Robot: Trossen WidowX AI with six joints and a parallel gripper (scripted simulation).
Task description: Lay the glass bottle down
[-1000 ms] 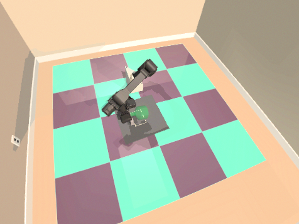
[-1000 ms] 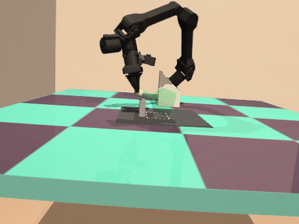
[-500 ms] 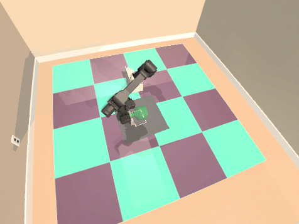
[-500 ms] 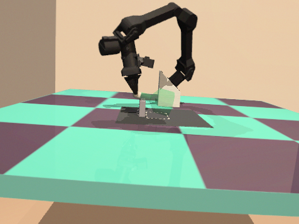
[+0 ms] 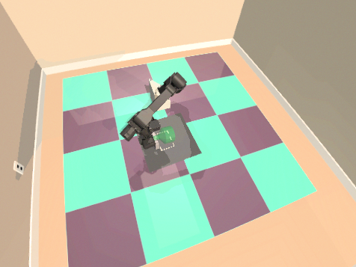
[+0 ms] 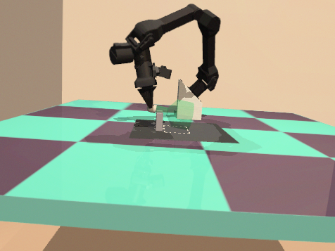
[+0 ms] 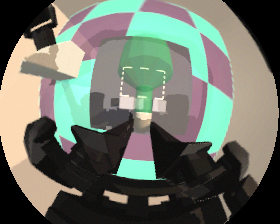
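My gripper tip is 5 cm to the right of the green glass bottle and 1 cm above it. Also, from my gripper tip: dark grey mat 10 cm to the left, 7 cm below.
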